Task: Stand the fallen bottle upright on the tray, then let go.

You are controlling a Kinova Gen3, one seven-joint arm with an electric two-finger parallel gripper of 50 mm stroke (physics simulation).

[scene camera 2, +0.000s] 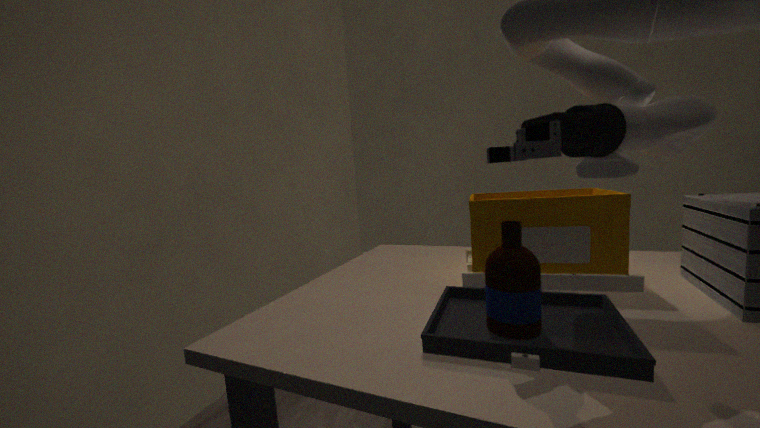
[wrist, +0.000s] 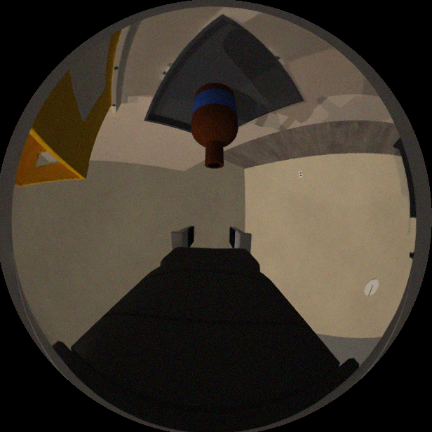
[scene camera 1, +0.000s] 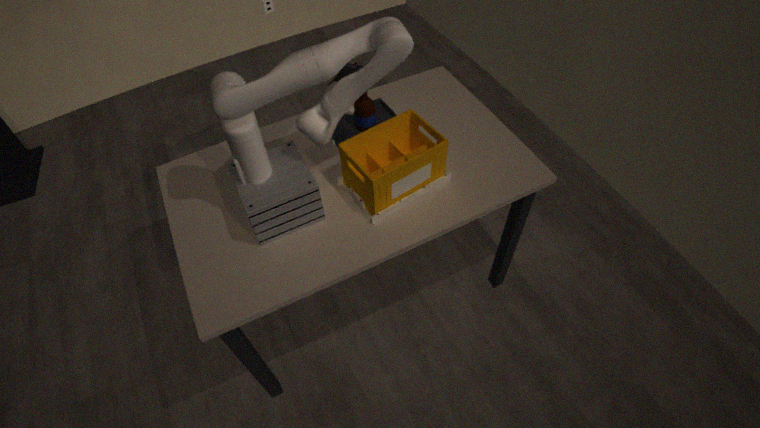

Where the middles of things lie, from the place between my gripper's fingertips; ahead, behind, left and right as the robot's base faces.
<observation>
My hand is 170 mm above the brown bottle (scene camera 2: pixel 512 272), 10 mm to the left of it and 10 mm past it.
</observation>
